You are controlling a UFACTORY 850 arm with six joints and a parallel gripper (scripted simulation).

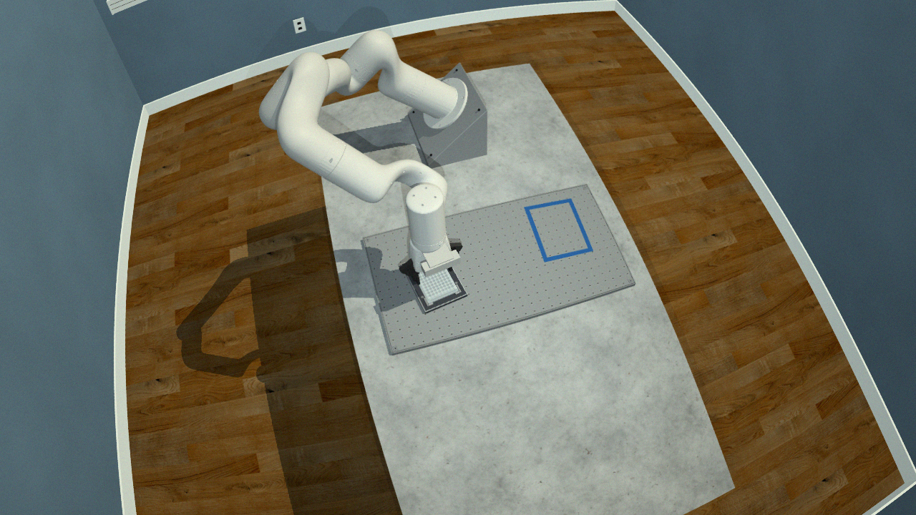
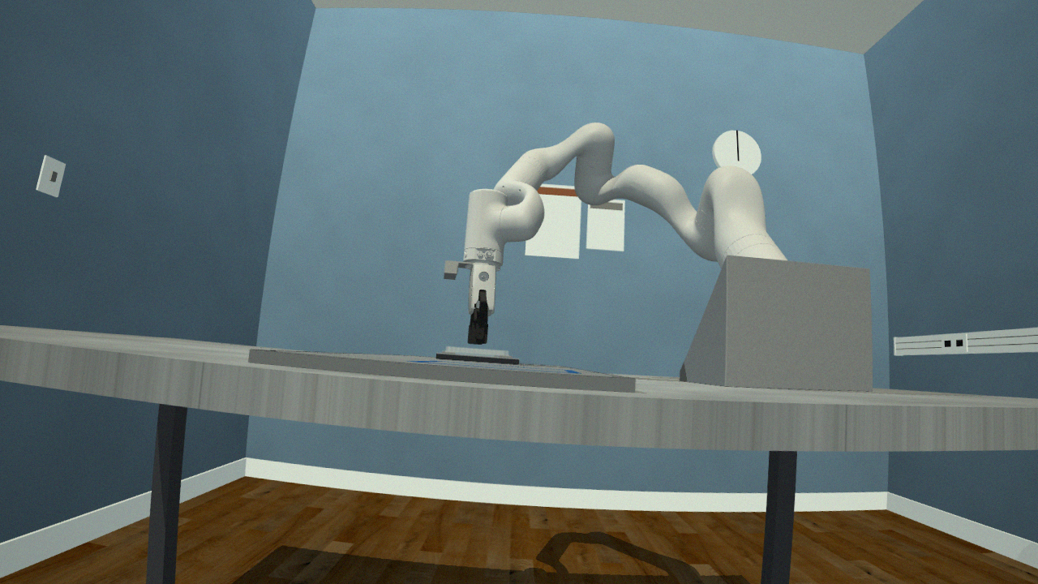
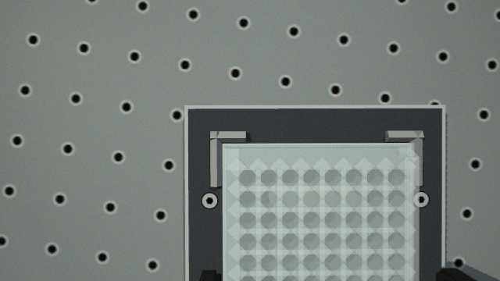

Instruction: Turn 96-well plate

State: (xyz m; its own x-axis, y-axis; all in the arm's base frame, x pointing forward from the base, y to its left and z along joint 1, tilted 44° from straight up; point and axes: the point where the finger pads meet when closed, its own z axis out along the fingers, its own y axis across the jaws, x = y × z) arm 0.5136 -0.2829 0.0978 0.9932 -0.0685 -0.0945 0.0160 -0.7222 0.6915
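The 96-well plate is 30 mm below my hand. Also, from my hand: dark plate nest 40 mm below.
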